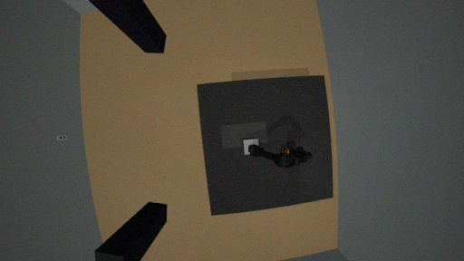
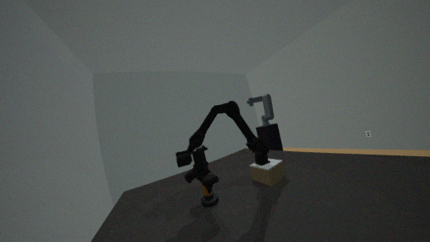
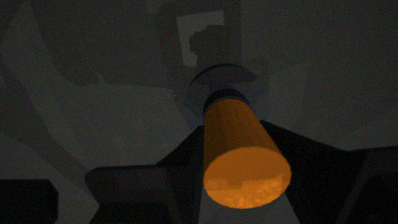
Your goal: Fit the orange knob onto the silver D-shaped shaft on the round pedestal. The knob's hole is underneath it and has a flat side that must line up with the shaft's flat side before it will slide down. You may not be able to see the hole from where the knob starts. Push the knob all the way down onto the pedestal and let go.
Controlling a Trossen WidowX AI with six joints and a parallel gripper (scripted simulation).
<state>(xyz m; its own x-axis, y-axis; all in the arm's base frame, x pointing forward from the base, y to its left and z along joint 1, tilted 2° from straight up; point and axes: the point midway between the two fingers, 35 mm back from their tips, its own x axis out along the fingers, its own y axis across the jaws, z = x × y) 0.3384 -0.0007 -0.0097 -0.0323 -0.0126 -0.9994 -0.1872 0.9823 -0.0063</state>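
The orange knob is 4 cm above my gripper tip. Also, from my gripper tip: dark round pedestal: 2 cm below.
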